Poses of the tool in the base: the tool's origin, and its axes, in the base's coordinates. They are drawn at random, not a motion.
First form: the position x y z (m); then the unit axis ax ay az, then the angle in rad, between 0 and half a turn.
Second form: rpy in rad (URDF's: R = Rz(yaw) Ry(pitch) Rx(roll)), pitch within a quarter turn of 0, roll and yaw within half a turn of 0; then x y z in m. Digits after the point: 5 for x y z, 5 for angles.
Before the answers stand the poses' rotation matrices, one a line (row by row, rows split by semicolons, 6 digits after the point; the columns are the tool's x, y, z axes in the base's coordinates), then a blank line. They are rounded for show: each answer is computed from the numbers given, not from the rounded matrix.
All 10 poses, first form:
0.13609 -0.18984 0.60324 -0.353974 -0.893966 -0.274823 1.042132
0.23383 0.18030 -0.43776 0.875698 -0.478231 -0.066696 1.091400
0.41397 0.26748 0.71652 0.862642 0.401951 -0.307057 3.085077
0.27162 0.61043 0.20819 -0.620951 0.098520 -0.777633 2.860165
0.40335 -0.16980 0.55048 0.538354 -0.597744 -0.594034 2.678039
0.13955 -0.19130 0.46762 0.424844 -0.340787 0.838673 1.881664
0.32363 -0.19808 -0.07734 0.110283 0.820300 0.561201 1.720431
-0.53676 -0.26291 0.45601 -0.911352 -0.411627 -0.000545 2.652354
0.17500 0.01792 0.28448 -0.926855 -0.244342 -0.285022 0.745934
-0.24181 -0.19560 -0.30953 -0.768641 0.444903 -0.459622 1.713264
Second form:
0.566480 0.394139 -0.723709; -0.080470 0.900467 0.427415; 0.820137 -0.183885 0.541813
0.874387 -0.166446 -0.455788; -0.284801 0.584460 -0.759799; 0.392855 0.794168 0.463640
0.488711 0.710270 -0.506633; 0.675582 -0.675532 -0.295374; -0.552042 -0.197920 -0.809986
-0.204668 0.096024 0.974110; -0.335916 -0.941629 0.022244; 0.919387 -0.322666 0.224977
-0.345404 -0.344026 -0.873122; -0.875247 -0.217579 0.431975; -0.338584 0.913403 -0.225955
-0.070183 -0.987542 0.140841; 0.609406 -0.154225 -0.777714; 0.789746 0.031247 0.612638
-0.135101 -0.450978 0.882251; 0.658881 0.624127 0.419930; -0.740016 0.638031 0.212821
0.681002 0.706524 -0.192511; 0.706011 -0.563694 0.428716; 0.194381 -0.427871 -0.882690
0.962574 0.253570 -0.095674; -0.133294 0.750308 0.647511; 0.235975 -0.610524 0.756027
0.532709 0.064440 0.843841; -0.845491 0.084057 0.527332; -0.036950 -0.994375 0.099261

-0.32719 -0.96165 -0.14111 0.13609 -0.18984 0.60324
1.04237 -0.40373 -0.31488 0.23383 0.18030 -0.43776
-2.90194 0.58481 0.94454 0.41397 0.26748 0.71652
-0.96192 -1.16652 -2.11801 0.27162 0.61043 0.20819
1.81331 0.34541 -1.94667 0.40335 -0.16980 0.55048
0.05096 -0.91039 1.68546 0.13955 -0.19130 0.46762
1.24884 0.83309 1.77304 0.32363 -0.19808 -0.07734
-2.69023 -0.19563 0.80343 -0.53676 -0.26291 0.45601
-0.67932 -0.23822 -0.13760 0.17500 0.01792 0.28448
-1.47130 0.03696 -1.00857 -0.24181 -0.19560 -0.30953

